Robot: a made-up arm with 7 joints.
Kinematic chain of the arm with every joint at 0, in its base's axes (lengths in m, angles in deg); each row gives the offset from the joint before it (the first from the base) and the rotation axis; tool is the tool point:
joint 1: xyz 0 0 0.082 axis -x
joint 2: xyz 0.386 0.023 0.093 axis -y
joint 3: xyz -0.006 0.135 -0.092 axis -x
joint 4: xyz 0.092 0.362 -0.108 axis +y
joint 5: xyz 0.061 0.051 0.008 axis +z
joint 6: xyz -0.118 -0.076 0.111 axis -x
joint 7: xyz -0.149 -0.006 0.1 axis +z
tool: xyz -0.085 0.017 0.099
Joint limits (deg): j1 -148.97..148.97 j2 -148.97..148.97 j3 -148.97..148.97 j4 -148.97..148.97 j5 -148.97..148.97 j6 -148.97..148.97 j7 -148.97..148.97
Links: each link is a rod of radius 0.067 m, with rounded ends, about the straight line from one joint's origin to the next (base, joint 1, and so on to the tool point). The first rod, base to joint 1, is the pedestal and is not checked.
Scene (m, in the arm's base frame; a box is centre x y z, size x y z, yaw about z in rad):
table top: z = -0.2
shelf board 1: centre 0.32 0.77 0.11 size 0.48 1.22 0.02 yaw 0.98
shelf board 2: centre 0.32 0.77 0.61 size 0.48 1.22 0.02 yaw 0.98
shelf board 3: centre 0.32 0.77 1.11 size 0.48 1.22 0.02 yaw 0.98
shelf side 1: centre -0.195 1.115 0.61 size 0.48 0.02 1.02 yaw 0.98
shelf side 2: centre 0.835 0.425 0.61 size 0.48 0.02 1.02 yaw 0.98
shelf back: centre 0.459 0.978 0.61 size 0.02 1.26 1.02 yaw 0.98
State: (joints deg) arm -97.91 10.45 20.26 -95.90 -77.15 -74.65 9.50
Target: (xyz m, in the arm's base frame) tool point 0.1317 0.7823 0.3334
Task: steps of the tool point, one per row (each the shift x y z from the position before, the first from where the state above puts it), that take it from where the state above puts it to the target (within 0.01 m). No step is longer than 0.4 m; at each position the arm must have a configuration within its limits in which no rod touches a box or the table.
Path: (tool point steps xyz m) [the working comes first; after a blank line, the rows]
Joints at the target: -77.20 -11.84 39.03 -92.62 -72.44 -70.57 7.84
Straight joint move there: touches shelf board 2.

1: -0.0888 -0.1306 0.0185
2: -0.0962 -0.1452 -0.0185
3: -0.1753 0.2135 -0.2232
4: -0.1657 0.0360 -0.2770
5: 0.0857 0.1621 0.0069
6: 0.1088 0.1280 -0.0069

